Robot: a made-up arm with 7 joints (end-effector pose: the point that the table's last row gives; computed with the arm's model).
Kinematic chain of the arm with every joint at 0, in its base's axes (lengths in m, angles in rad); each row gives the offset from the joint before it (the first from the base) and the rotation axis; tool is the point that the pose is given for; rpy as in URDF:
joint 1: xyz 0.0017 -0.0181 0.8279 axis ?
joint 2: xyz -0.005 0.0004 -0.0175 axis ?
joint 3: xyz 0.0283 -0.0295 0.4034 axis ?
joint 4: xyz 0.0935 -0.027 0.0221 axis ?
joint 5: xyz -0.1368 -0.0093 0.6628 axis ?
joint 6: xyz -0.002 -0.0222 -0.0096 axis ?
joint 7: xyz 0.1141 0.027 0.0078 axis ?
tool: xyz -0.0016 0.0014 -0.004 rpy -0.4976 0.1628 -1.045
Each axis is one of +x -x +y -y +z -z.
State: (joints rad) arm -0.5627 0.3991 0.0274 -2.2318 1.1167 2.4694 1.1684
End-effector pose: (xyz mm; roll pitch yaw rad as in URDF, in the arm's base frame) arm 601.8 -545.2 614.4 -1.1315 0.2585 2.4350
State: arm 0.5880 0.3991 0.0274 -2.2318 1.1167 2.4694 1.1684
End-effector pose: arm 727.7 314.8 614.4 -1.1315 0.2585 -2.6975
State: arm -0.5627 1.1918 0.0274 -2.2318 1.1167 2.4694 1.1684
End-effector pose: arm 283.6 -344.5 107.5 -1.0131 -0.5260 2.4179
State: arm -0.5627 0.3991 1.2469 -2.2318 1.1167 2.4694 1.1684
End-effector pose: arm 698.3 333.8 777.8 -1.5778 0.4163 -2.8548
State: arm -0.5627 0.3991 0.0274 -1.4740 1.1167 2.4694 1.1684
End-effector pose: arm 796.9 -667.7 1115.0 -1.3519 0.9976 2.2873
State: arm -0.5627 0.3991 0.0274 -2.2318 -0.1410 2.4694 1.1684
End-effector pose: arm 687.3 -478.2 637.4 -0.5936 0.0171 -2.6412
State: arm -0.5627 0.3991 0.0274 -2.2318 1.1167 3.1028 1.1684
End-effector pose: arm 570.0 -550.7 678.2 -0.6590 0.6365 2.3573
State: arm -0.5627 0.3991 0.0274 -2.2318 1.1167 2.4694 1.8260
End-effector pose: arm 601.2 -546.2 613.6 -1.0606 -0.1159 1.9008
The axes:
joint 1: +z
joint 2: +y
joint 3: +z
joint 4: -y
joint 5: +z
joint 6: -y
joint 7: -z

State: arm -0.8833 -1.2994 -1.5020 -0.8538 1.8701 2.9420 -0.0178
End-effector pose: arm -1033.1 350.3 986.7 -2.5740 0.2855 -1.9258
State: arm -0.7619 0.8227 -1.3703 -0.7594 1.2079 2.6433 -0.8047
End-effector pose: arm 212.4 -903.5 1537.1 0.6731 -0.9951 -2.5847
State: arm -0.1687 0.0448 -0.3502 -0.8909 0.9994 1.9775 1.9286
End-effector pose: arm 527.7 -410.6 1819.0 -1.9954 1.0022 1.9231
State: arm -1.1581 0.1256 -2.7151 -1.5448 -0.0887 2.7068 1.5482
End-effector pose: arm -549.7 404.7 1579.7 0.8133 0.8837 0.6843
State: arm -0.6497 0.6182 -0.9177 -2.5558 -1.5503 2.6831 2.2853
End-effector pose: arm -28.4 -568.3 483.2 -0.0747 -0.7036 2.9099
